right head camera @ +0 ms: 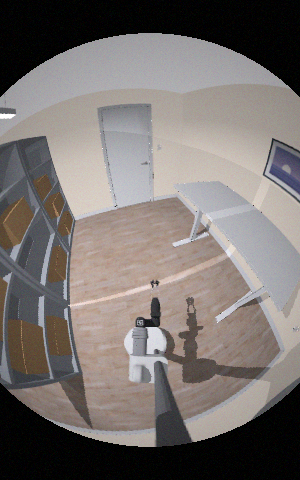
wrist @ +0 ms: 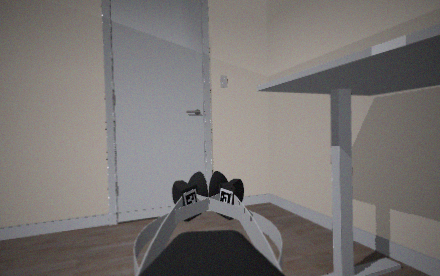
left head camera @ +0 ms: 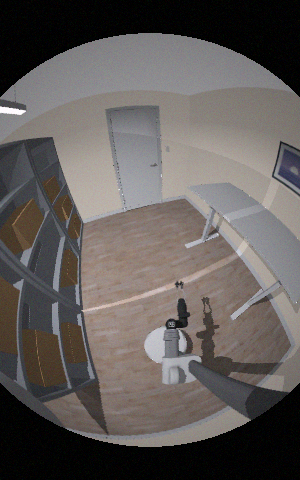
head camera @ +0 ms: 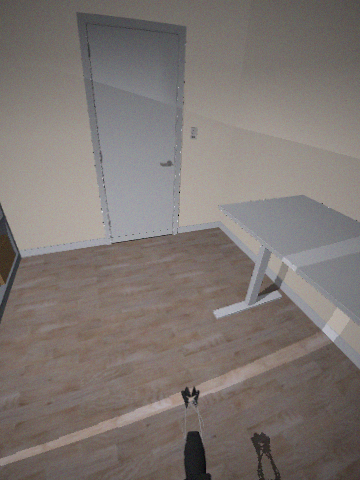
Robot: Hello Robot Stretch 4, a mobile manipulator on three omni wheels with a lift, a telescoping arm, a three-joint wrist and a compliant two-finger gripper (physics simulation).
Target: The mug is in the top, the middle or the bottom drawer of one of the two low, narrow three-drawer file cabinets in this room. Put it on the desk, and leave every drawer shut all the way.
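Places are measured from the robot's base along level axes (x ahead, y left, z up), in centimetres.
Pixels of known places: gripper, fingertip midpoint: (right head camera: 154, 279) (wrist: 208, 186) (left head camera: 178, 280) (head camera: 190, 386).
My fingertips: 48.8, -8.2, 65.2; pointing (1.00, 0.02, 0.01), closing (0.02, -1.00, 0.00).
Behind a point stands the place of what it marks, as x, y, z.
My gripper (head camera: 190, 391) @[48.8, -8.2, 65.2] (left head camera: 179, 284) @[48.8, -8.2, 65.2] (right head camera: 154, 283) @[48.8, -8.2, 65.2] (wrist: 208, 186) @[48.8, -8.2, 65.2] is shut with its fingertips together, and it holds nothing. It is in front of my base above the wood floor. A long grey desk (head camera: 295, 225) @[123.0, -71.5, 92.2] (left head camera: 265, 230) @[71.9, -90.5, 92.2] (right head camera: 250, 230) @[72.5, -89.0, 92.2] (wrist: 310, 81) @[125.9, -48.0, 89.7] stands against the right wall on pale T-shaped legs. The gripper is to the left of the desk and apart from it; the wrist view shows the desk top's underside. Neither file cabinet shows in these views, and the mug does not show.
A closed grey door (head camera: 135, 125) @[252.1, 37.5, 127.0] (left head camera: 137, 160) @[253.0, 35.5, 101.4] (right head camera: 129, 160) @[253.5, 33.7, 97.3] (wrist: 155, 100) @[251.4, 39.7, 99.5] is in the far wall. A tall grey shelf unit (left head camera: 50, 292) (right head camera: 30, 285) with several brown boxes stands along the left. A framed picture (left head camera: 290, 169) @[101.3, -131.0, 149.2] (right head camera: 285, 167) @[98.6, -131.9, 151.1] hangs above the desk.
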